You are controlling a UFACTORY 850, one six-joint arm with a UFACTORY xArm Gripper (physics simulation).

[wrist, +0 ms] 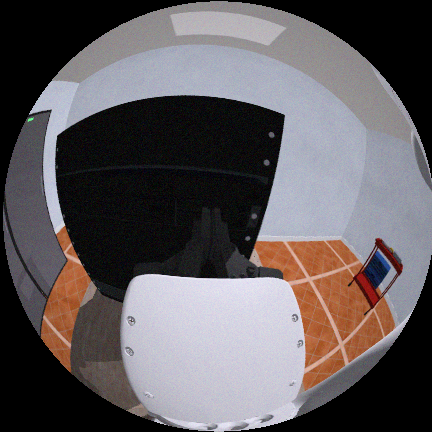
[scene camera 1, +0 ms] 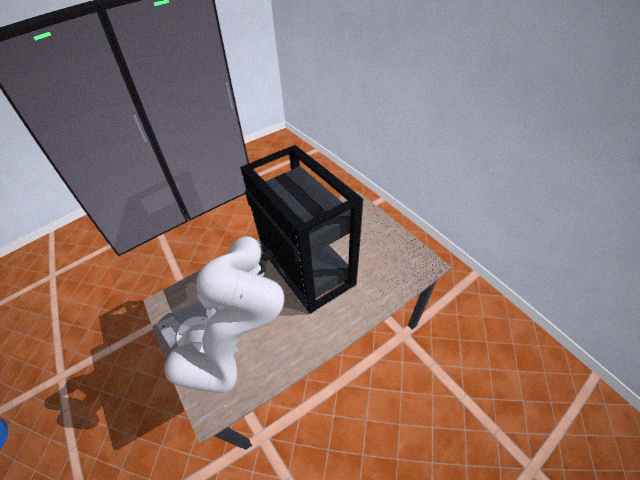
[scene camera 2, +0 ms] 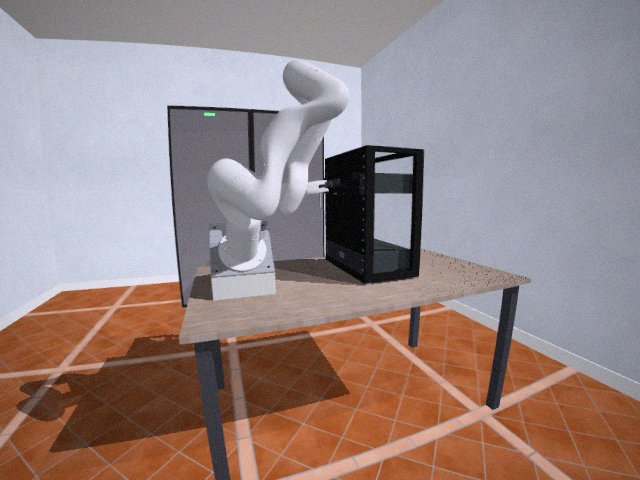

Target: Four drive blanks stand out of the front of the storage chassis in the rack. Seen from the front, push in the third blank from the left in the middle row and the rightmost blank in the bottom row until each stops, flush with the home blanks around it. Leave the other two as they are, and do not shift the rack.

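Note:
The black rack (scene camera 1: 355, 248) (scene camera 2: 369, 217) (wrist: 269, 149) stands upright on the table. A grey chassis body (scene camera 1: 310, 193) (scene camera 2: 392, 182) shows in its upper part. The chassis front (wrist: 145, 200) is almost black in the wrist view, with a faint lengthwise edge above and a faint short vertical line left of the fingers. Single drive blanks, and how far they stand out, cannot be made out. My gripper (scene camera 2: 338, 183) (wrist: 208, 218) is shut and empty, its fingers pointing at the front, right of its middle in the wrist view. Whether the fingertips touch a blank cannot be told.
A lower unit (scene camera 2: 392, 259) sits at the rack's bottom. The rack stands on the wooden table (scene camera 1: 310, 351) (scene camera 2: 310, 304), before the white arm base (scene camera 2: 242, 284). A dark cabinet (scene camera 1: 155, 129) (scene camera 2: 206, 180) (wrist: 30, 200) stands behind. A red and blue chair-like object (wrist: 377, 275) stands farther right.

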